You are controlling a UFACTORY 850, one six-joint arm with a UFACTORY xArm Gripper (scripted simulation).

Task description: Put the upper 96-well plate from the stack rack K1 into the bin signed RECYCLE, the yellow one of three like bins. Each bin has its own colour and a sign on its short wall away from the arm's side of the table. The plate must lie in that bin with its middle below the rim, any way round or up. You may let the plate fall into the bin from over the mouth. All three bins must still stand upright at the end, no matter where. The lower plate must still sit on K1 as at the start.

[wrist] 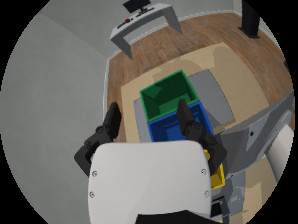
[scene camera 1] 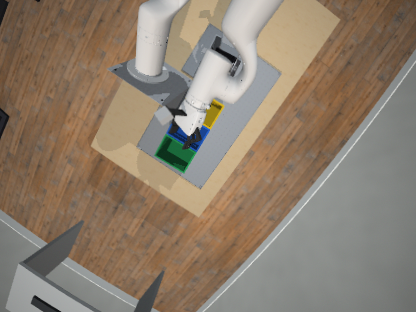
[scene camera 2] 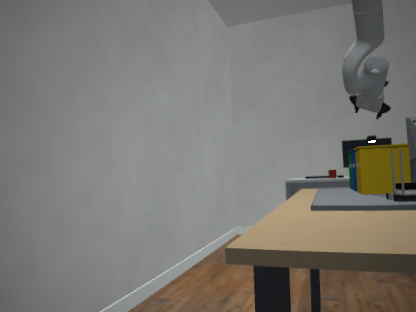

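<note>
A blue bin (wrist: 157, 132) is there for me to see. So is a green bin (scene camera 1: 171, 152), (wrist: 159, 99), which appears in the wrist view too, and I can also see a yellow bin (scene camera 2: 373, 163). As for my own gripper (scene camera 1: 178, 140), (wrist: 148, 107), it is visible as well, in the wrist view too.
</note>
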